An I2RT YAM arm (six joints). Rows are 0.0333 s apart.
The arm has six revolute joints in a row. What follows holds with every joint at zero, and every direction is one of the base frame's.
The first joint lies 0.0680 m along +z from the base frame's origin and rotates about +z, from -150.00 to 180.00 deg.
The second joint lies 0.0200 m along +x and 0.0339 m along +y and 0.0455 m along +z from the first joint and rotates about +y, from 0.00 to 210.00 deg.
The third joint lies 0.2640 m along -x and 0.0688 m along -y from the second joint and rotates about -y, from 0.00 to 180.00 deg.
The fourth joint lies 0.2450 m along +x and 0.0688 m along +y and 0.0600 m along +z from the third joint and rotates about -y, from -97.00 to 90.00 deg.
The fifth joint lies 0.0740 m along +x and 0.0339 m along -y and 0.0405 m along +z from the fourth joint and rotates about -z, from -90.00 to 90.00 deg.
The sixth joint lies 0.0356 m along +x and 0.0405 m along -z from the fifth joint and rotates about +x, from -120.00 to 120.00 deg.
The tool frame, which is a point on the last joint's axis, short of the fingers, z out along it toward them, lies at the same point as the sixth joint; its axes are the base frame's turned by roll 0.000, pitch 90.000 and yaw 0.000 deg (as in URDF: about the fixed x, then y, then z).
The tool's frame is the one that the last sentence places.
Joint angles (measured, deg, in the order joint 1, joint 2, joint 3, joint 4, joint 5, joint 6), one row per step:
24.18 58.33 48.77 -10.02 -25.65 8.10
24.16 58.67 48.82 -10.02 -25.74 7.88
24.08 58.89 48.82 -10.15 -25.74 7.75
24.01 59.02 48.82 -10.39 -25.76 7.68
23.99 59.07 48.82 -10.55 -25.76 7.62
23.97 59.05 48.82 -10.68 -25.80 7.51
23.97 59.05 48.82 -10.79 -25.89 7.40
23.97 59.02 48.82 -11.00 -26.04 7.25
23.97 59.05 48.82 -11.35 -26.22 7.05
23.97 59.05 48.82 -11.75 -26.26 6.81
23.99 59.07 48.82 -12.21 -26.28 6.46
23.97 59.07 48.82 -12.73 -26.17 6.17
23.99 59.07 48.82 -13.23 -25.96 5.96
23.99 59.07 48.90 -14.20 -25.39 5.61
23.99 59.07 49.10 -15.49 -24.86 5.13
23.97 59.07 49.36 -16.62 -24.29 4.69
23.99 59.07 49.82 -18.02 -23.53 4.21
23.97 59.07 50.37 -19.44 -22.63 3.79
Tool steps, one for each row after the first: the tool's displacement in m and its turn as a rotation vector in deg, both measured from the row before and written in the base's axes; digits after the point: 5 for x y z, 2 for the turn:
0.00113 0.00047 -0.00095 -0.22 0.11 0.13
0.00080 0.00000 -0.00105 -0.22 0.22 -0.04
0.00041 -0.00012 -0.00090 -0.19 0.29 -0.03
0.00011 -0.00004 -0.00046 -0.12 0.15 0.00
-0.00012 -0.00012 -0.00015 -0.10 0.02 0.05
-0.00011 0.00001 -0.00018 -0.08 0.03 0.12
-0.00029 -0.00004 -0.00024 -0.11 0.08 0.19
-0.00020 0.00002 -0.00070 -0.21 0.23 0.23
-0.00027 -0.00010 -0.00068 -0.29 0.19 0.12
-0.00028 -0.00002 -0.00086 -0.39 0.18 0.16
-0.00025 -0.00027 -0.00090 -0.42 0.24 -0.02
-0.00028 -0.00016 -0.00087 -0.40 0.27 -0.10
-0.00037 -0.00052 -0.00122 -0.77 0.46 -0.39
-0.00059 -0.00059 -0.00101 -0.92 0.56 -0.30
-0.00043 -0.00063 -0.00038 -0.84 0.38 -0.36
-0.00056 -0.00064 0.00037 -0.97 0.38 -0.46
-0.00045 -0.00085 0.00088 -0.98 0.34 -0.64

